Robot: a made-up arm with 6 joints.
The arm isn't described. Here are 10 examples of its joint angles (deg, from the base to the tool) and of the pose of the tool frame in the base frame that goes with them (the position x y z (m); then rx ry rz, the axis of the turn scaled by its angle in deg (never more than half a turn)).
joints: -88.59 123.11 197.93 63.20 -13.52 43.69
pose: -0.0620 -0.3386 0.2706 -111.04 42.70 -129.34
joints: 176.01 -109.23 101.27 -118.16 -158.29 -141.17
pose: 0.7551 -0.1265 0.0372 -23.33 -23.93 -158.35
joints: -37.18 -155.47 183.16 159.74 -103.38 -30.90
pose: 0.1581 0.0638 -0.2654 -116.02 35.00 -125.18
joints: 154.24 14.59 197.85 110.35 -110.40 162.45
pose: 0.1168 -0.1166 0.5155 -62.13 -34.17 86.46
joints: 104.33 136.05 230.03 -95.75 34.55 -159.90
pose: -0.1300 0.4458 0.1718 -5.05 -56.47 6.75
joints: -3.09 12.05 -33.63 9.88 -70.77 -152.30
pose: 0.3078 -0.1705 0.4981 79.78 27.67 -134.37
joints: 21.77 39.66 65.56 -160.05 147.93 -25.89
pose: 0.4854 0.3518 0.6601 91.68 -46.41 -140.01
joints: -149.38 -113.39 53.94 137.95 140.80 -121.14
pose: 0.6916 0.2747 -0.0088 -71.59 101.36 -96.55
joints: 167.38 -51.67 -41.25 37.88 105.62 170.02
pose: 0.1341 0.0962 0.6585 31.22 -68.61 -32.37
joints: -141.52 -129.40 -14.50 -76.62 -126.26 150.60
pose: 0.2501 0.2449 0.2396 -121.56 102.11 27.83
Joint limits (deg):
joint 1: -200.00..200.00
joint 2: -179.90..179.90
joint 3: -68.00..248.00
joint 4: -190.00..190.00
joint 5: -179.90..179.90
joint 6: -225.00..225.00
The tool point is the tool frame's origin. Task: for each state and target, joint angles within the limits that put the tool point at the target. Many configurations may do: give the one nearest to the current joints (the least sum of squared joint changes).
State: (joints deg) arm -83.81 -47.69 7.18 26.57 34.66 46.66
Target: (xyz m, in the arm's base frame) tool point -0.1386 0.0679 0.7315
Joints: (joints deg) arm -92.53 -40.77 -22.03 24.93 34.66 46.66
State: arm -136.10 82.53 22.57 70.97 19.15 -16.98
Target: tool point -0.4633 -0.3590 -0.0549
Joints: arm -135.61 87.13 -9.14 64.35 19.15 -16.98
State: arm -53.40 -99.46 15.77 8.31 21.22 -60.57
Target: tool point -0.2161 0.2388 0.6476
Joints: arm -76.67 -66.55 -5.84 -5.80 21.22 -60.57
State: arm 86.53 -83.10 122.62 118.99 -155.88 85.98
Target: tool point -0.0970 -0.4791 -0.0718
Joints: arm 85.84 -86.73 154.42 113.40 -155.88 85.98
